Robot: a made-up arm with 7 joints.
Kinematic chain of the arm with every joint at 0, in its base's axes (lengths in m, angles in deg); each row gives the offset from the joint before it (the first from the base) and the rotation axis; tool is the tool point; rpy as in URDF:
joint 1: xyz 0 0 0.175 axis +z
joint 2: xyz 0 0 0 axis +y
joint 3: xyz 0 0 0.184 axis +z
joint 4: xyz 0.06 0 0 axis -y
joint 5: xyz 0.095 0 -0.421 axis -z
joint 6: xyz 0 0 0 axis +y
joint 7: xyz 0.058 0 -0.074 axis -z
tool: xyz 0 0 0 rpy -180 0 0
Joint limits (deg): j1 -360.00..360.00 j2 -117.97..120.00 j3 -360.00..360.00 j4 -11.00..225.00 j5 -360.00..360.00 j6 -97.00..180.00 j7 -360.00..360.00
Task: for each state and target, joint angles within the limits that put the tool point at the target. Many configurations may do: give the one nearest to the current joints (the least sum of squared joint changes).
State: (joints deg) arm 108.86 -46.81 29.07 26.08 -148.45 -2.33 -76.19
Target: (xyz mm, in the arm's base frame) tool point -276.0 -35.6 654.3
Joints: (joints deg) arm 119.74 -70.41 25.11 69.53 -146.01 8.06 -76.19
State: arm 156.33 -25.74 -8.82 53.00 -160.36 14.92 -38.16
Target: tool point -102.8 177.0 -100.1
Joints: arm 137.68 -6.56 -25.04 9.31 -167.98 -3.25 -38.16
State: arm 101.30 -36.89 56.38 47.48 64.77 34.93 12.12
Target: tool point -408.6 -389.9 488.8
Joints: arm 120.11 -49.68 75.02 92.43 63.82 33.69 12.12
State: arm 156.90 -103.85 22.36 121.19 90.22 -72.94 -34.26
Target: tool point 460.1 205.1 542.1
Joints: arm 193.02 -88.38 -0.41 123.82 85.13 -51.04 -34.26
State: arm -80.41 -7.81 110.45 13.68 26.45 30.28 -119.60
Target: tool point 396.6 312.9 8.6
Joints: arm -80.05 -24.54 123.77 50.85 24.85 25.62 -119.60
